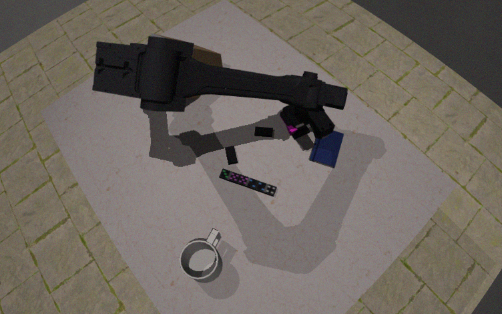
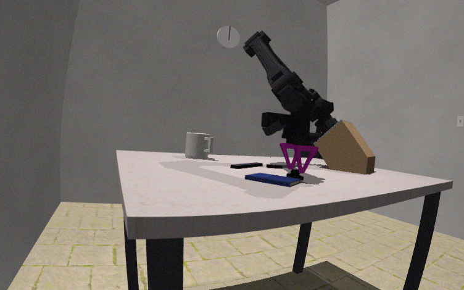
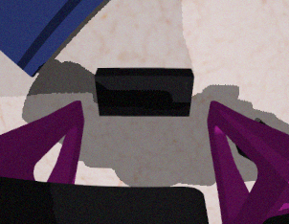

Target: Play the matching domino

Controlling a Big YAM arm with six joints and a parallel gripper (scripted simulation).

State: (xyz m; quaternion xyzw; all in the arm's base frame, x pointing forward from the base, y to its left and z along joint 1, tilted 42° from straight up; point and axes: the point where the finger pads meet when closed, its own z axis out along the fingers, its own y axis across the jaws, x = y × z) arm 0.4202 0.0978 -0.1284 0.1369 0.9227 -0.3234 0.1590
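My hand is 20 mm above the domino. From my hand the other things lie so: blue book 100 mm ahead, 10 mm to the left, 20 mm below; then mug 70 mm ahead, 470 mm to the right, 10 mm above.
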